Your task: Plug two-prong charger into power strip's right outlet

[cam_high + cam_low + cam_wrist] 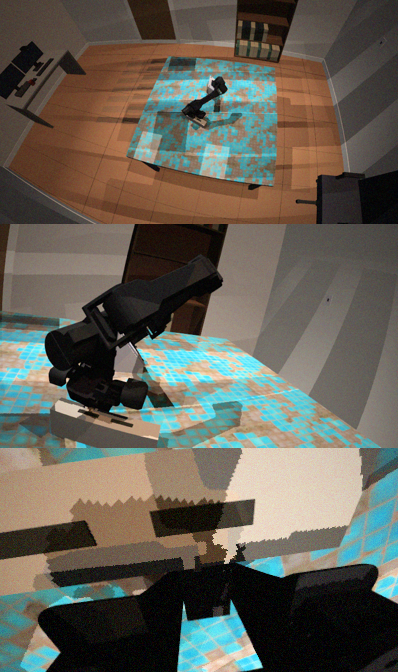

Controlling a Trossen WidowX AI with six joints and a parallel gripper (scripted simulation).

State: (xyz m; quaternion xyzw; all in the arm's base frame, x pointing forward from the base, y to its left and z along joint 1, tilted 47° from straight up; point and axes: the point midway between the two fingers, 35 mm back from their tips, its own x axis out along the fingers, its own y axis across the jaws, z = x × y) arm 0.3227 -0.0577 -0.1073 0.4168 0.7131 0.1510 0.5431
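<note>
The two-prong charger is 20 mm ahead of my gripper tip, 10 mm to the right of it and 10 mm above it.
</note>
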